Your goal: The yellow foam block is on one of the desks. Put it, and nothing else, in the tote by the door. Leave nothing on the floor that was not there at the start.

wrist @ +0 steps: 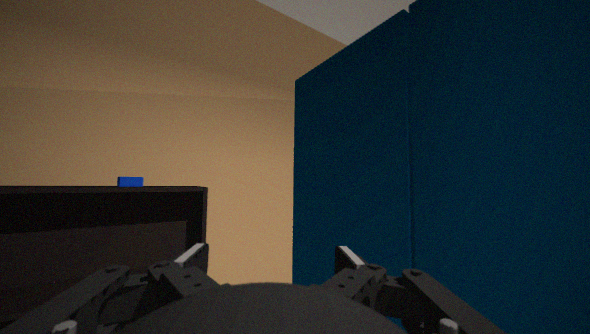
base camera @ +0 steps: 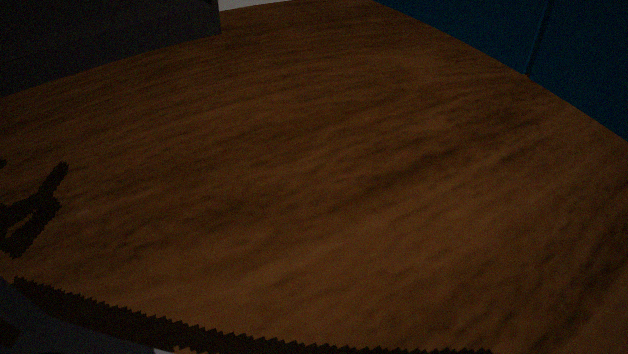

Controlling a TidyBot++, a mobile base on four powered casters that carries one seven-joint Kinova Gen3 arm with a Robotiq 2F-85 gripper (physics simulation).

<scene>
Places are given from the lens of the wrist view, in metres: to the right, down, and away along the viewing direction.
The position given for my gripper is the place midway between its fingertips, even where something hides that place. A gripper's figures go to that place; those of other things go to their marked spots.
my gripper [wrist: 272,259]: -0.01, 0.06, 0.15
dark piece of furniture [wrist: 61,232]: -1.04, 0.29, 0.98
</scene>
